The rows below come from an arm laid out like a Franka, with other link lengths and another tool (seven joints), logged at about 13 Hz.
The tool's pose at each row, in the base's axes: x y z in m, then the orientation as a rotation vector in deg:
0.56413 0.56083 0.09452 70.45 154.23 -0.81
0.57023 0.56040 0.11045 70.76 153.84 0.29
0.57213 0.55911 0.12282 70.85 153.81 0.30
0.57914 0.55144 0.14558 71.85 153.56 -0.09
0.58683 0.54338 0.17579 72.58 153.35 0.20
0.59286 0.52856 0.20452 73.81 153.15 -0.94
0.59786 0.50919 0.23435 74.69 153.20 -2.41
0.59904 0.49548 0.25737 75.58 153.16 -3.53
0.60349 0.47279 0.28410 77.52 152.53 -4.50
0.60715 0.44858 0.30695 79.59 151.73 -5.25
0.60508 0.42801 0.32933 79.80 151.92 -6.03
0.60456 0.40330 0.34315 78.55 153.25 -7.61
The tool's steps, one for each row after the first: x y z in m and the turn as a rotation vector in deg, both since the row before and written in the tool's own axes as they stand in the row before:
-0.00692 0.00536 -0.01465 -0.74 0.09 0.37
-0.00424 0.00158 -0.01174 0.00 0.01 0.06
-0.01403 0.00210 -0.02061 0.38 0.04 0.65
-0.01594 0.00296 -0.02782 -0.08 0.17 0.52
-0.01975 -0.00255 -0.02617 0.90 -0.04 0.73
-0.02287 -0.00628 -0.02697 1.12 -0.04 0.43
-0.01512 -0.00646 -0.02119 0.88 0.00 0.48
-0.02478 -0.00942 -0.02338 0.83 -0.01 1.28
-0.02512 -0.01083 -0.01932 0.68 -0.01 1.42
-0.01915 -0.01307 -0.01977 0.59 0.02 0.02
-0.02201 -0.01439 -0.01051 1.13 0.11 -1.24

